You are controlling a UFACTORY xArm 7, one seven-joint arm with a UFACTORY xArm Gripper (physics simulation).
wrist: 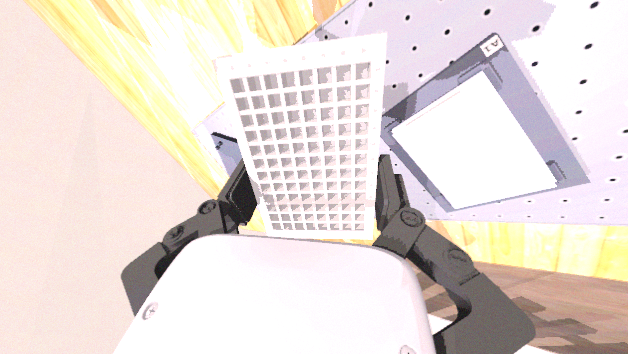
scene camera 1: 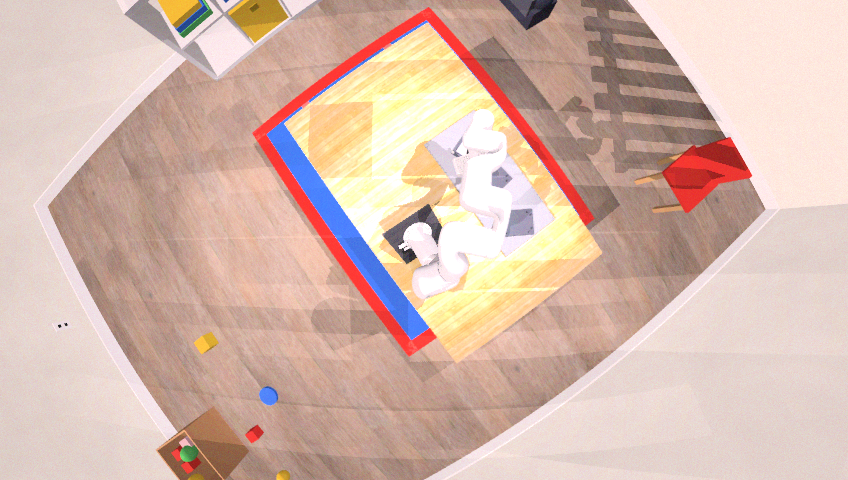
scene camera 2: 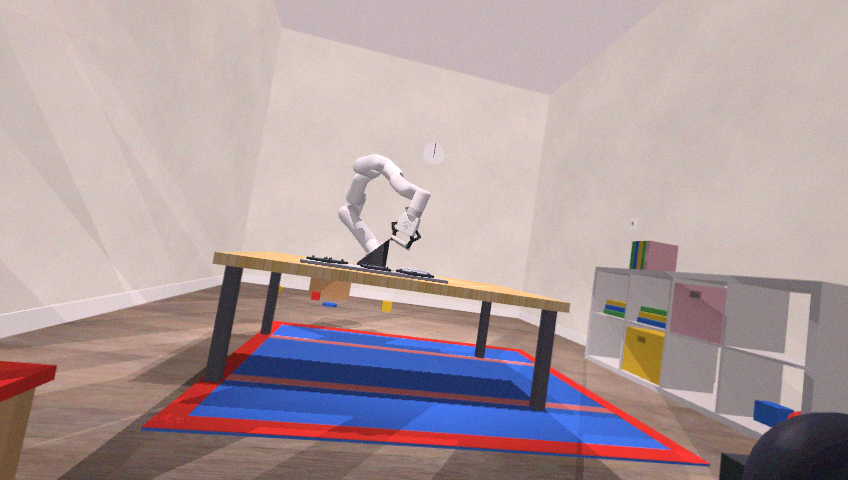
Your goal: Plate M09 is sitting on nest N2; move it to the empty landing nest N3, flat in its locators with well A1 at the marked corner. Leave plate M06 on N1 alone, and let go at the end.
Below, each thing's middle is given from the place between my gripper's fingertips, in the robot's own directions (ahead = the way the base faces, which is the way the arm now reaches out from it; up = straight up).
My gripper is now 32 cm to the left of the dark grey locator pegs (wrist: pixel 228 148), 12 cm above it and 7 cm short of it.
